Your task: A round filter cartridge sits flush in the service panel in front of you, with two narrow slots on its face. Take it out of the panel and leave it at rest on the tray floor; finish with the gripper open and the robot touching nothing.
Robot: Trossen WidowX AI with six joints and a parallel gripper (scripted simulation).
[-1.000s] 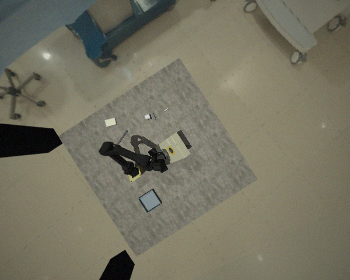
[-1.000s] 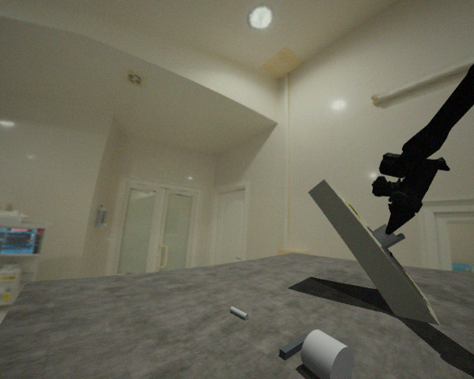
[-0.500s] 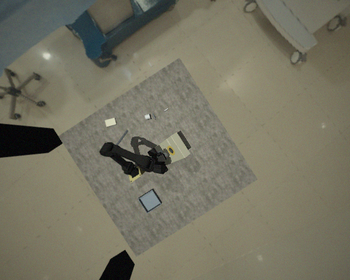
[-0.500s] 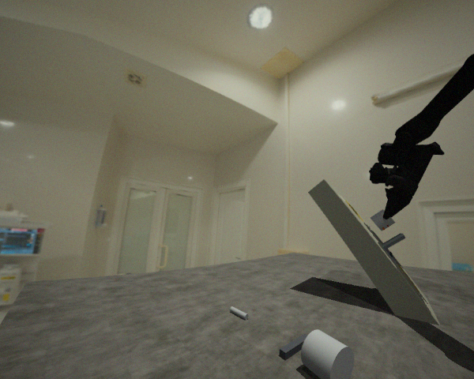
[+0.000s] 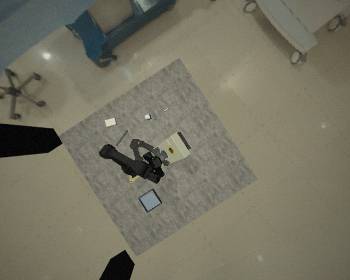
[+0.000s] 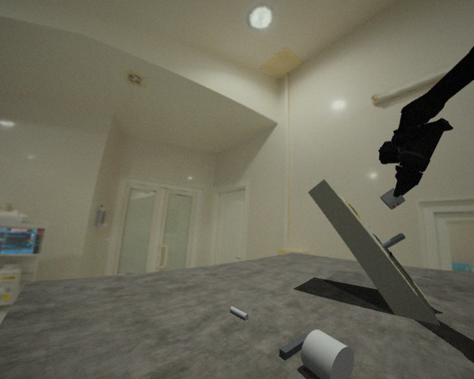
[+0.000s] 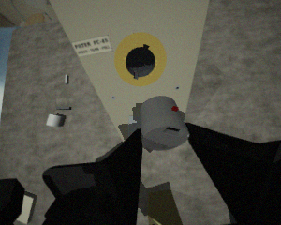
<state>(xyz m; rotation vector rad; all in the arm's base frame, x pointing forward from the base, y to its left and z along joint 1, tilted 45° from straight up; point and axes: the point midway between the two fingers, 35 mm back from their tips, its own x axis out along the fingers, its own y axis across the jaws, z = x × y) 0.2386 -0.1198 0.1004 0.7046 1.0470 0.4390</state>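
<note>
Right now the blue-grey tray is 31 cm behind my gripper tip, 27 cm to the right of it and 26 cm below it. Round my gripper tip: round filter cartridge right at my gripper tip; white pin 33 cm to the left, 26 cm below, 25 cm ahead; service panel 12 cm below, 7 cm ahead, 1 cm to the left.
</note>
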